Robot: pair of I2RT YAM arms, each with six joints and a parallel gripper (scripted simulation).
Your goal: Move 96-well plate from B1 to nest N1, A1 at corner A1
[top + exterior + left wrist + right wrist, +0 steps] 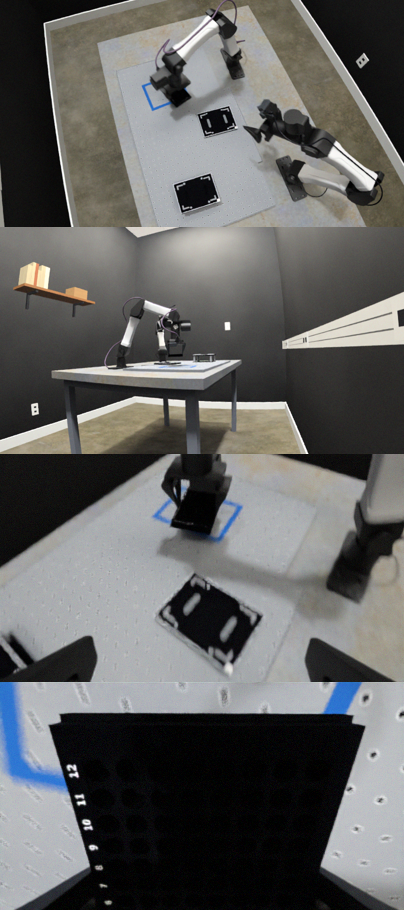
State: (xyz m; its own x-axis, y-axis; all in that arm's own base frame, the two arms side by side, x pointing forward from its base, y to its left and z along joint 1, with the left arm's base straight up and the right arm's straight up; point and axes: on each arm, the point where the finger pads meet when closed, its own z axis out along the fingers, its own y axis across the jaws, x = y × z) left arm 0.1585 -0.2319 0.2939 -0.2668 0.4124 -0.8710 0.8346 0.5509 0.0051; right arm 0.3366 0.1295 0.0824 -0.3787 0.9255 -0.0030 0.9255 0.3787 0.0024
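Observation:
Now: right hand 180 mm to the right of the black fixture, 130 mm past it and 60 mm above it. From my right hand the other things lie so: black 96-well plate right at my right hand; cream mark 510 mm to the left, 10 mm below, 10 mm ahead.
My left gripper is now 310 mm to the left of the black 96-well plate, 210 mm above it and 200 mm short of it. Round my left hand: black fixture 280 mm below, 130 mm to the right, 60 mm ahead; cream mark 220 mm below, 210 mm to the left, 200 mm ahead.

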